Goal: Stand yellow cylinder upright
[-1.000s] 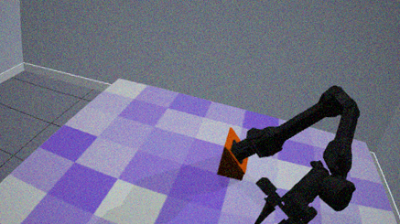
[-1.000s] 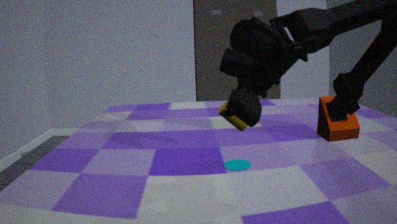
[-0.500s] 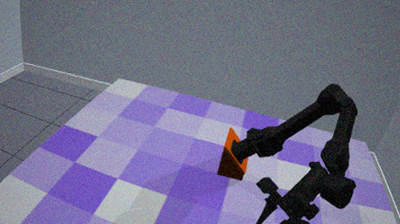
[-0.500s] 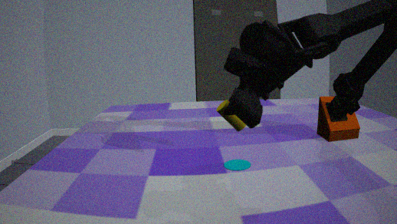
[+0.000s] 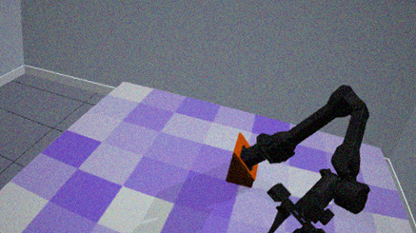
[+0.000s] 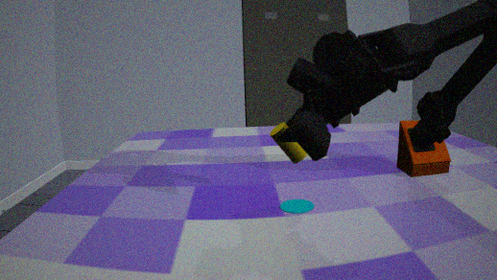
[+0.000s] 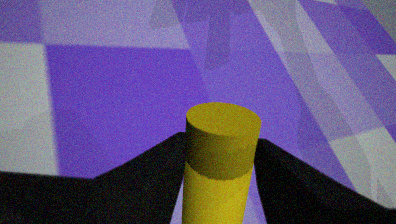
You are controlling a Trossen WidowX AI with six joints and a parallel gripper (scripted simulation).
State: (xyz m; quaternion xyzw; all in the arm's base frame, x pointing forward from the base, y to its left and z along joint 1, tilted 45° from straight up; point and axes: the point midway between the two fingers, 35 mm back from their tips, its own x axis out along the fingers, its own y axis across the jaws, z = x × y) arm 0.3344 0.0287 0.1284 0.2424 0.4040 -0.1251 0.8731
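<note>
Right now my gripper tip is 2 cm past the cyan circle, 3 cm to the right of it and 12 cm above it. Round my gripper tip: yellow cylinder 1 cm behind, 2 cm below.
</note>
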